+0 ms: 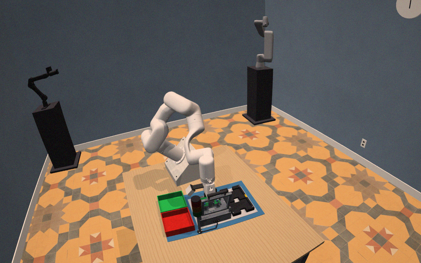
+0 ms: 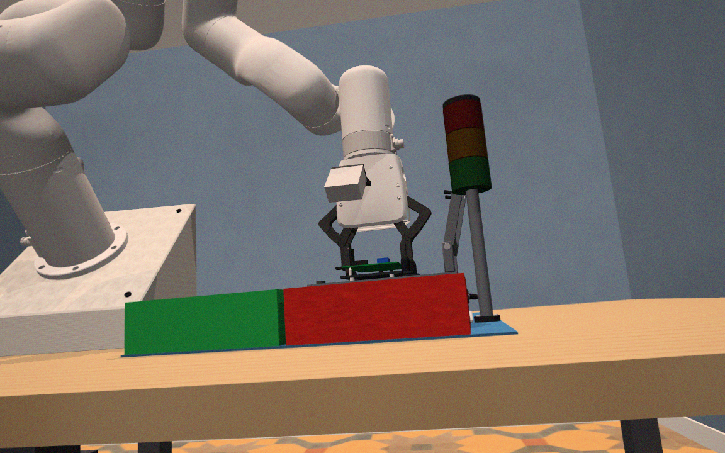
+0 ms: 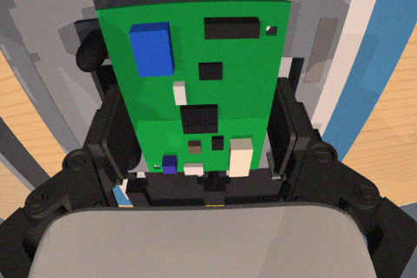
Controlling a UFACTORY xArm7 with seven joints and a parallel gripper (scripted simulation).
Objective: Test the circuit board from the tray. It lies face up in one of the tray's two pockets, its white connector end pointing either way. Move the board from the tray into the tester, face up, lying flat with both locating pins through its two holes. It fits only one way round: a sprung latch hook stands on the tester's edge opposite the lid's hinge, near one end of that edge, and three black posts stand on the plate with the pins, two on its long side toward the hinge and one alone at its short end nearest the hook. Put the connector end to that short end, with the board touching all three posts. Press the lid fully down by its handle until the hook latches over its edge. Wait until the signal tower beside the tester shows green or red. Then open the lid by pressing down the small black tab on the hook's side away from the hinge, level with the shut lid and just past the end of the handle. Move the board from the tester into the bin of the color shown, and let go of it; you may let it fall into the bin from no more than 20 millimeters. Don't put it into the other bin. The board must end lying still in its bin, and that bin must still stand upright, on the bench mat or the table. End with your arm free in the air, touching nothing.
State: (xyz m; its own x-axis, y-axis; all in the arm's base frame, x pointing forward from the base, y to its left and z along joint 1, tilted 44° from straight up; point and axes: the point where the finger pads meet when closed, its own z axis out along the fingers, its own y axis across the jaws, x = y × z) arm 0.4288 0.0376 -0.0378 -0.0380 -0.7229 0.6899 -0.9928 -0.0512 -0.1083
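Right now my hand is right at the green circuit board. From my hand the other things lie so: tester plate: 1 cm to the left, 1 cm below, 1 cm ahead; tester lid: 13 cm ahead, 10 cm above; black latch tab: 6 cm to the left, 6 cm behind.
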